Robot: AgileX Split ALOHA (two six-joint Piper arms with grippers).
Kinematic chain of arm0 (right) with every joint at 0, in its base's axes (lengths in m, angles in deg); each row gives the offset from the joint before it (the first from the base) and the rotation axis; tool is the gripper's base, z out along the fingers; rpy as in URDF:
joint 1: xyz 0 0 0.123 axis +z
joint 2: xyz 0 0 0 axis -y
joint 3: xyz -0.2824 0 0.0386 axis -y
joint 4: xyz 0.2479 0 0.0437 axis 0.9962 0 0.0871
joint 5: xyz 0 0 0 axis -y
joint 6: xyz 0.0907 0 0.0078 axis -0.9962 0 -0.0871
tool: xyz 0 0 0 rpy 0 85 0
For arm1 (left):
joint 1: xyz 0 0 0.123 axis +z
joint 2: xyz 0 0 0 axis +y
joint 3: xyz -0.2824 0 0.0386 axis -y
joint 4: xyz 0.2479 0 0.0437 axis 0.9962 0 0.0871
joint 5: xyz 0 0 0 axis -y
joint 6: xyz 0.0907 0 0.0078 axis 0.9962 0 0.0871
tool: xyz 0 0 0 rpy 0 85 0
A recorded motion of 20 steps. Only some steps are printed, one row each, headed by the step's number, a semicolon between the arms.
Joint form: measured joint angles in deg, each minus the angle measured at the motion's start. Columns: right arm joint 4, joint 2, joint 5, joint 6, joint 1, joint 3; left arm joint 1, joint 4, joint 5, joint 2, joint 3, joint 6.
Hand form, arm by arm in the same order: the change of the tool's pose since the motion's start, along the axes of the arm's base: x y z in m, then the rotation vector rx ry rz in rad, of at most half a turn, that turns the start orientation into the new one. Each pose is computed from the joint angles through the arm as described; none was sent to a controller.
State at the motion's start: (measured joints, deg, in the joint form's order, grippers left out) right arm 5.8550 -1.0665 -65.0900 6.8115 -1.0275 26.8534; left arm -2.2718 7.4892 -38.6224 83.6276 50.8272 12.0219
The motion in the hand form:
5: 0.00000 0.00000 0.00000 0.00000 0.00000 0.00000; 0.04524 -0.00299 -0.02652 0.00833 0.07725 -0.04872
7: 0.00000 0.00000 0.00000 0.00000 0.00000 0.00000; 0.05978 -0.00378 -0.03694 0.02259 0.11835 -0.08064
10: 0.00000 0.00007 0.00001 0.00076 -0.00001 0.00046; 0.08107 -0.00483 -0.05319 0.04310 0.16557 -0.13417
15: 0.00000 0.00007 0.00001 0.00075 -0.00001 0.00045; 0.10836 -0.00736 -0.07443 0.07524 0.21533 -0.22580
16: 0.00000 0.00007 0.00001 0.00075 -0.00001 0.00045; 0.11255 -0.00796 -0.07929 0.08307 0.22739 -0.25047
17: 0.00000 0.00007 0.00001 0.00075 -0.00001 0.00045; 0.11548 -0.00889 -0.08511 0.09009 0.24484 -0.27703
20: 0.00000 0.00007 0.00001 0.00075 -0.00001 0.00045; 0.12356 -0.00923 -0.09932 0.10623 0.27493 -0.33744
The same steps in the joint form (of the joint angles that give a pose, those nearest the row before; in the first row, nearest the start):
5: 0.00 0.00 0.00 0.00 0.00 0.00; 0.00 -1.22 -0.08 12.00 7.91 3.68
7: 0.00 0.00 0.00 0.00 0.00 0.00; -0.07 -1.22 -1.35 16.15 11.09 5.69
10: 0.05 0.00 0.00 0.00 0.00 0.00; -0.12 -1.22 -2.63 22.10 15.81 8.99
15: 0.05 0.00 0.00 0.00 0.00 0.00; -0.38 -1.07 -4.32 29.60 22.44 14.28
16: 0.05 0.00 0.00 0.00 0.00 0.00; -0.46 -1.04 -4.64 30.96 23.52 15.68
17: 0.05 0.00 0.00 0.00 0.00 0.00; -0.58 -1.04 -5.05 32.29 24.34 17.15
20: 0.05 0.00 0.00 0.00 0.00 0.00; -0.58 -1.03 -5.39 35.54 26.40 20.72

